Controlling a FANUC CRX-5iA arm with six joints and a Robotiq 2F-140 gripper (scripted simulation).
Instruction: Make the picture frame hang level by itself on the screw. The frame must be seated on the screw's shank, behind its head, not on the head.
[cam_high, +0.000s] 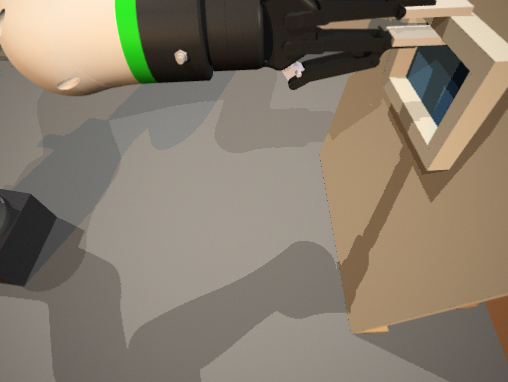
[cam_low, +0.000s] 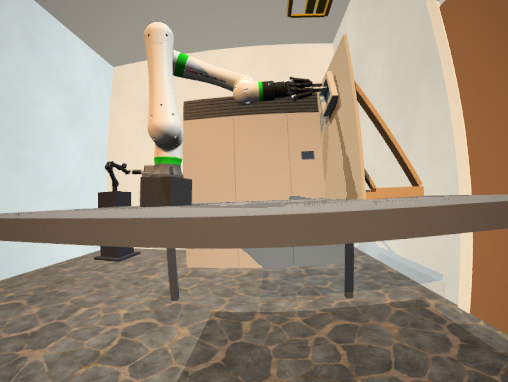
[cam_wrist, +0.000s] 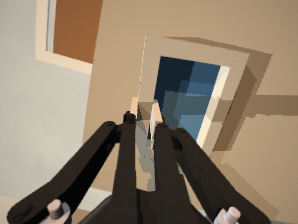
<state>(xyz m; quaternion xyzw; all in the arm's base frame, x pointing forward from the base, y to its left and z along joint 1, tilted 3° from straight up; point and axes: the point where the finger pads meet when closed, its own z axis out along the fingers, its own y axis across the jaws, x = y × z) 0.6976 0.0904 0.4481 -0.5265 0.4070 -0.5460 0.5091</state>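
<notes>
Right now my hand is 50 mm above the picture frame, 40 mm short of it and 10 mm to the left of it. The rest, counted from my hand: tan wall board (220 mm below, 60 mm ahead).
</notes>
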